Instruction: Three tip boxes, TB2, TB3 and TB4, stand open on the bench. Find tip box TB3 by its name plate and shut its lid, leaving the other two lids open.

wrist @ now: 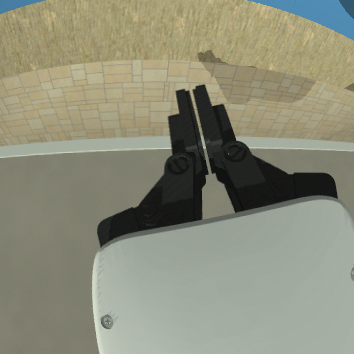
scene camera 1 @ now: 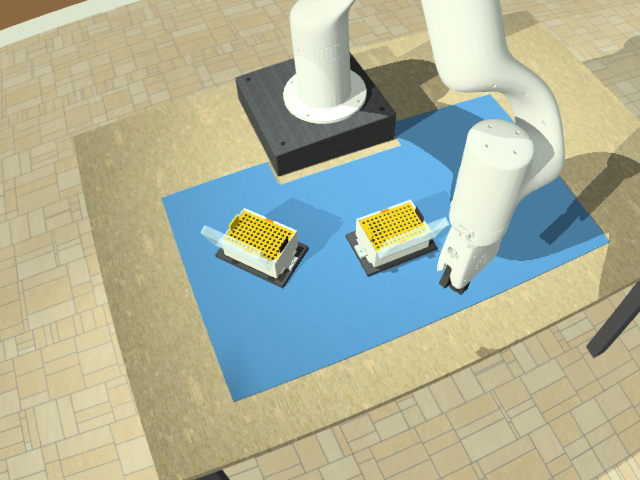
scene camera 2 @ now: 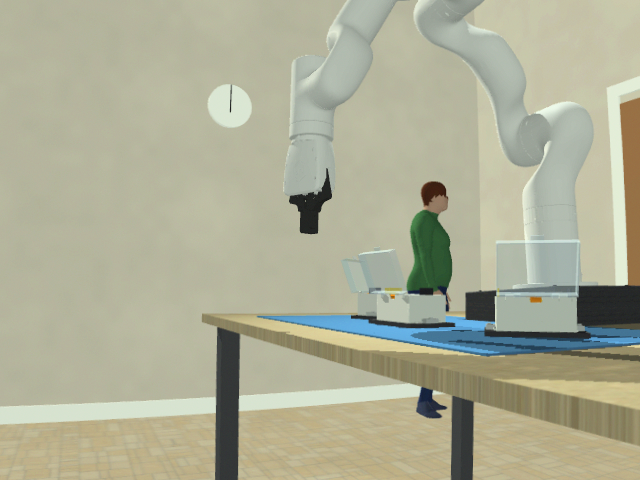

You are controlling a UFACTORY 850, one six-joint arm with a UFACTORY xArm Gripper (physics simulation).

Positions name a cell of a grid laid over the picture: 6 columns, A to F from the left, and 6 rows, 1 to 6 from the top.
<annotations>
The gripper shows in the wrist view (D2), in scene camera 1 (E4) and in scene camera 2 (C3).
</annotations>
